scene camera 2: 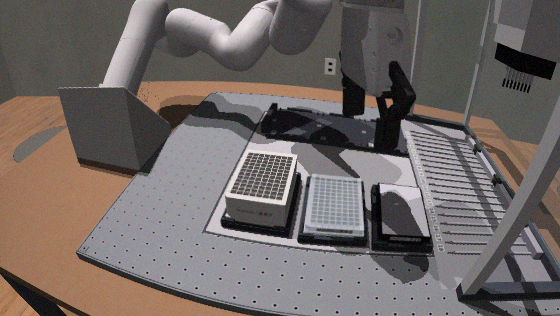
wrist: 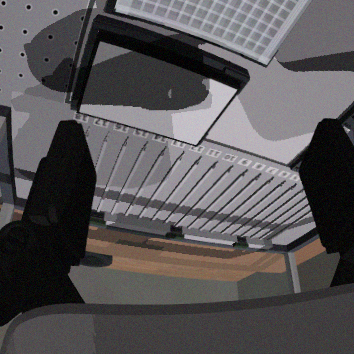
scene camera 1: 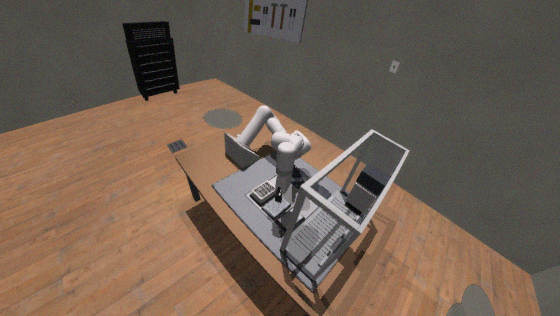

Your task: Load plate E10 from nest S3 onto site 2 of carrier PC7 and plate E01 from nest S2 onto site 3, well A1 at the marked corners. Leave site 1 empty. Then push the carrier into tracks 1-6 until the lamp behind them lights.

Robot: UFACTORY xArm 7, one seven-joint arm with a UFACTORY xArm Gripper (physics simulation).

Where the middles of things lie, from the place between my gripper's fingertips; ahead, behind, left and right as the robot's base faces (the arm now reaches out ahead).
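My gripper: 13 cm above the clear well plate (scene camera 2: 335, 208), 3 cm past it, 1 cm to the right of it. Counted from my hand: pipetting head (scene camera 2: 521, 38), 18 cm above, 31 cm ahead, 14 cm to the left; black carrier (scene camera 2: 301, 125), 14 cm below, 28 cm to the left, 3 cm behind.
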